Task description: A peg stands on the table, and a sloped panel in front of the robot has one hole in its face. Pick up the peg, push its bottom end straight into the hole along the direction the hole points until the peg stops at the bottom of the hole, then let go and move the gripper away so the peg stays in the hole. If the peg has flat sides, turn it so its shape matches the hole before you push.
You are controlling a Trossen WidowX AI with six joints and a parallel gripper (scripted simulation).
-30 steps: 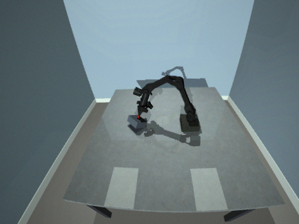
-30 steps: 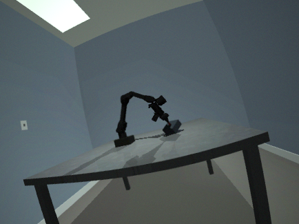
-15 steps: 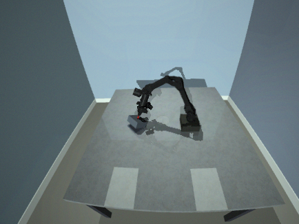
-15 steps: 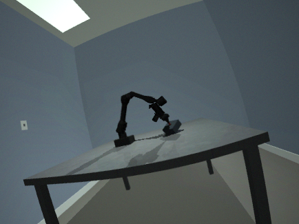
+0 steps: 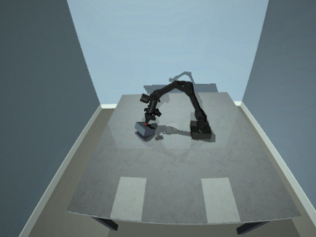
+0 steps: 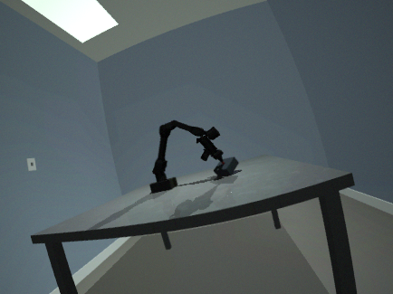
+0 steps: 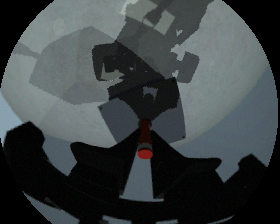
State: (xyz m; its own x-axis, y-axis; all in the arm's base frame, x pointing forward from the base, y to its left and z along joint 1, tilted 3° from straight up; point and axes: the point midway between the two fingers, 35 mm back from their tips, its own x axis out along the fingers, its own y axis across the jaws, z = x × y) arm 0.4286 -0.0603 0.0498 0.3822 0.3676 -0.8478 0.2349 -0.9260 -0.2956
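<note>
My gripper tip is 1 cm past the thin red peg, 1 cm to the left of it and 1 cm below it. From my gripper tip the other things lie so: dark sloped panel (2 cm ahead, 1 cm to the left, 4 cm below).
</note>
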